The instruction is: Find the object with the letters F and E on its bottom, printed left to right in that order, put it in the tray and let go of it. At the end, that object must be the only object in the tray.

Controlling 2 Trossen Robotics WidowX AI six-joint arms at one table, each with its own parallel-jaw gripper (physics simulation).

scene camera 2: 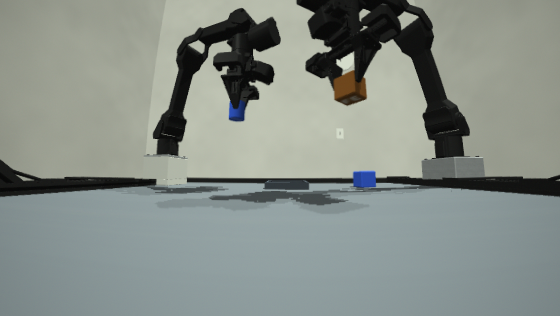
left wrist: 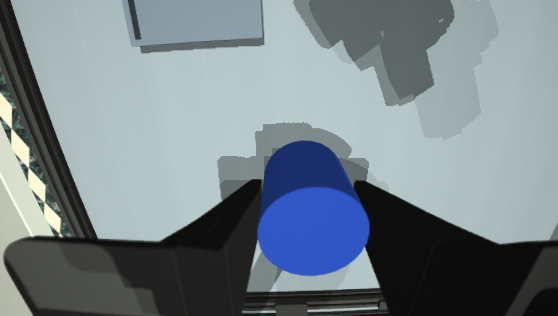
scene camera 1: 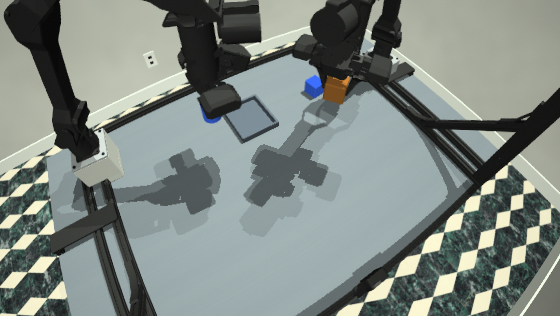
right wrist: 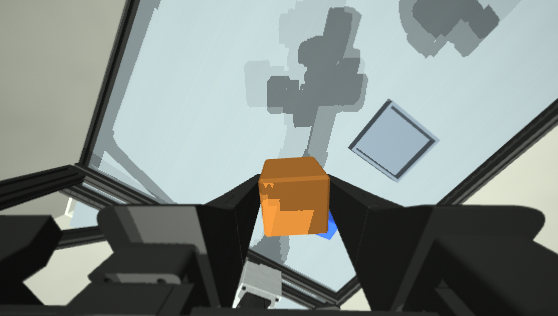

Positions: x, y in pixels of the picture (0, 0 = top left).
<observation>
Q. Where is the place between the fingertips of the right gripper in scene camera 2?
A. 346, 87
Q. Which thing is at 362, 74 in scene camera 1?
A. The right gripper.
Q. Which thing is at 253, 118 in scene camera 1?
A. A grey square tray.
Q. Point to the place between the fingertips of the left gripper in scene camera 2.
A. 238, 112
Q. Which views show the left gripper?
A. Scene camera 2, the left wrist view and scene camera 1 only.
</observation>
